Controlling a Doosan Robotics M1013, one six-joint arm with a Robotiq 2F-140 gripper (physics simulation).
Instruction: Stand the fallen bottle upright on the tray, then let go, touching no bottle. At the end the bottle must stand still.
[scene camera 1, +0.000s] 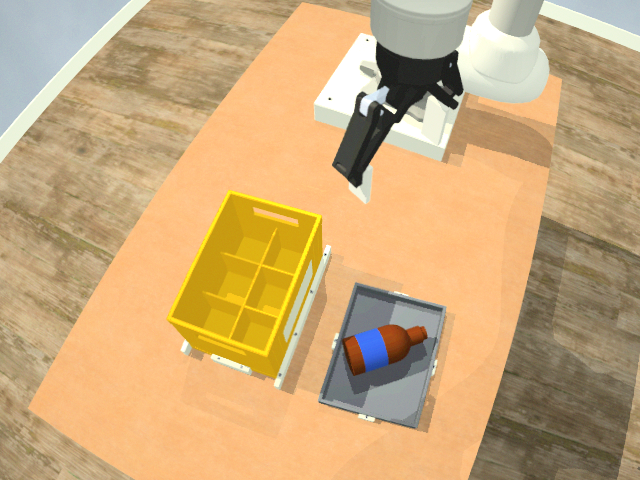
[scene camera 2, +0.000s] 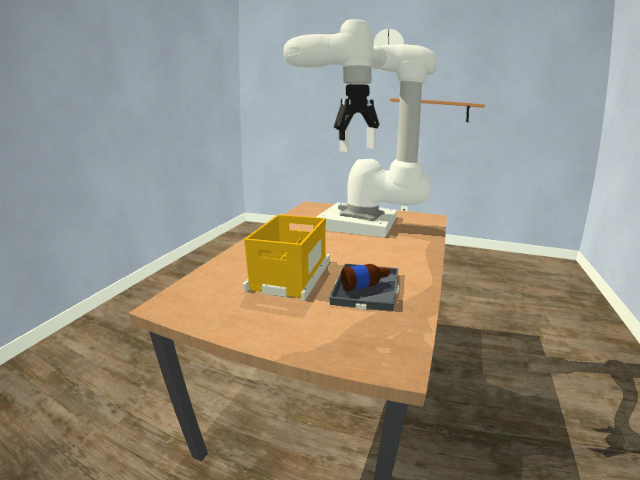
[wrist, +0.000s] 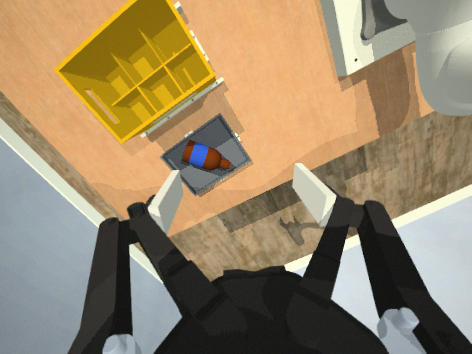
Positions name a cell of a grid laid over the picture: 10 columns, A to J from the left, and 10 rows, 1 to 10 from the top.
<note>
I see my gripper (scene camera 1: G4) and a white rail (scene camera 1: E8).
My gripper also shows in scene camera 2 (scene camera 2: F4) and in the wrist view (wrist: F6).
</note>
